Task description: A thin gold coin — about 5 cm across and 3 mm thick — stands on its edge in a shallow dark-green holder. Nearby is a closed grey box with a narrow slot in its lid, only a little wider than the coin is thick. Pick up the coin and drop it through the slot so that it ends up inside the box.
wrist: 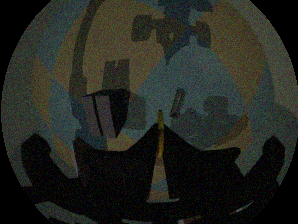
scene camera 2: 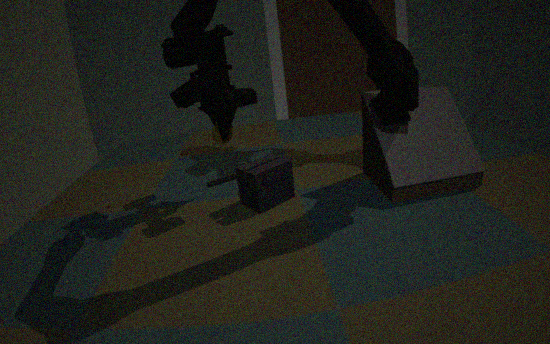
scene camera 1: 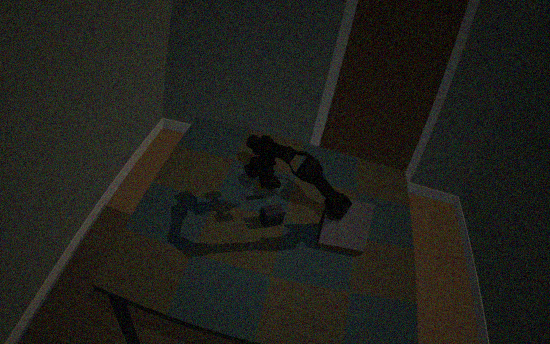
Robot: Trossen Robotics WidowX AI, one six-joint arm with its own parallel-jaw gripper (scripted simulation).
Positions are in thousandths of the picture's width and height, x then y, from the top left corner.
Labels:
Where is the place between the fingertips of my gripper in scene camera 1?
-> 477, 545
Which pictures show my gripper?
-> The wrist view, scene camera 2 and scene camera 1: all of them.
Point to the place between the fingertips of my gripper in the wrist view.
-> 532, 565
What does my gripper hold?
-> A thin gold coin.

